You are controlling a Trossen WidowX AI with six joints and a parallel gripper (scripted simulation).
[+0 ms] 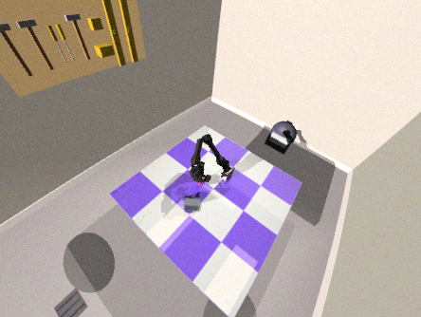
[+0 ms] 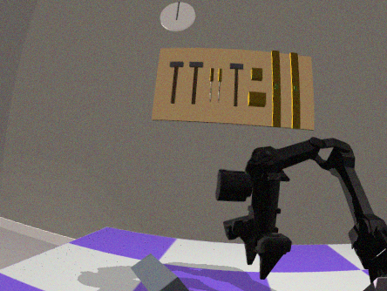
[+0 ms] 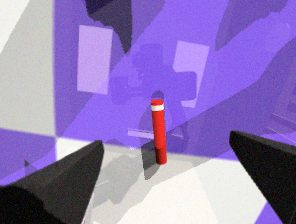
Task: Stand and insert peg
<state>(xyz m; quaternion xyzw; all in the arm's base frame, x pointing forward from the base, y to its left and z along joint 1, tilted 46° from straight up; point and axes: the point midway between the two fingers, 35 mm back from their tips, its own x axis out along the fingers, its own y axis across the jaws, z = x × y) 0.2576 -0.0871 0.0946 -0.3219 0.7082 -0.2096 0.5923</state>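
Right now my gripper tip is 10 mm past the red peg and 70 mm above it. Also, from my gripper tip: grey sloped panel (180 mm ahead, 70 mm to the left, 30 mm below).
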